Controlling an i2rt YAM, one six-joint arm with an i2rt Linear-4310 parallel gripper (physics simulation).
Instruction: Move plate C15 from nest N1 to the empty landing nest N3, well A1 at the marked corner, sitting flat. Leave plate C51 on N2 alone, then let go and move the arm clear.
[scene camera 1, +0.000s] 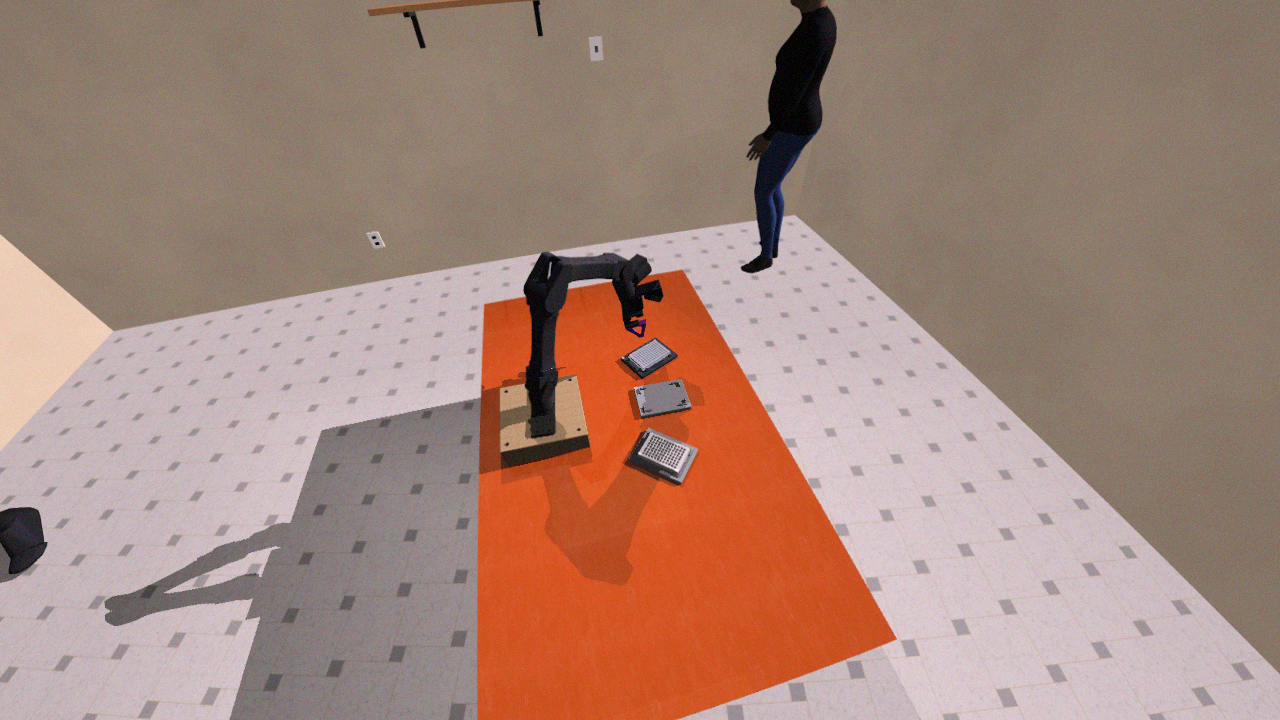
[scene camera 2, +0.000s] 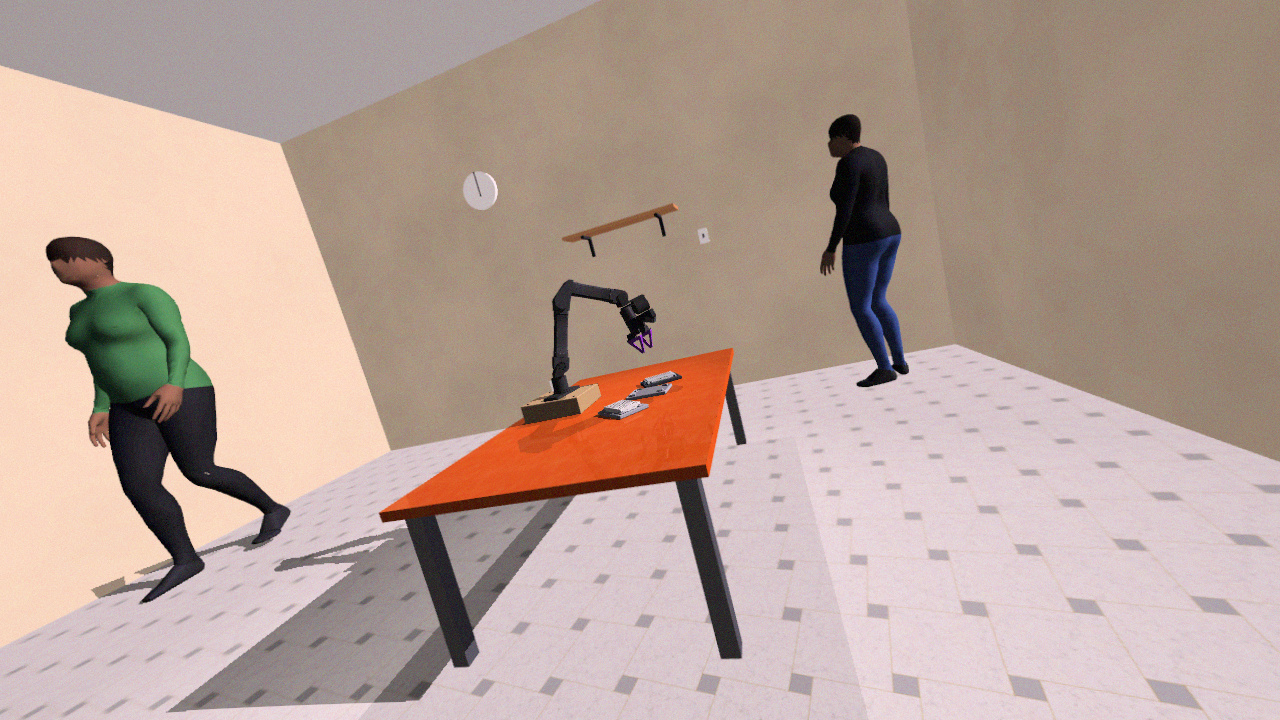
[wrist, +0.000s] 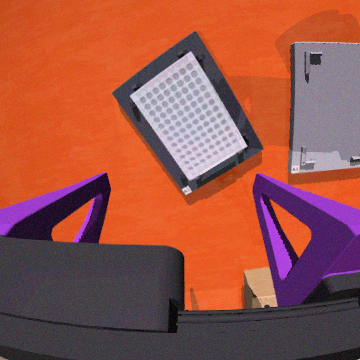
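Note:
My gripper is open and empty, its purple fingers above the table near the far nest. A pale 96-well plate sits in the dark far nest, ahead of the fingertips in the wrist view. The grey middle nest holds no plate; corner clips and a small A1 label show. Another white plate sits on the near grey nest. Plate and nest names are not readable, so I cannot tell which plate is C15.
The arm stands on a wooden base block on the orange table, left of the nests. A person in black stands beyond the table's far right end. A person in green stands at the left.

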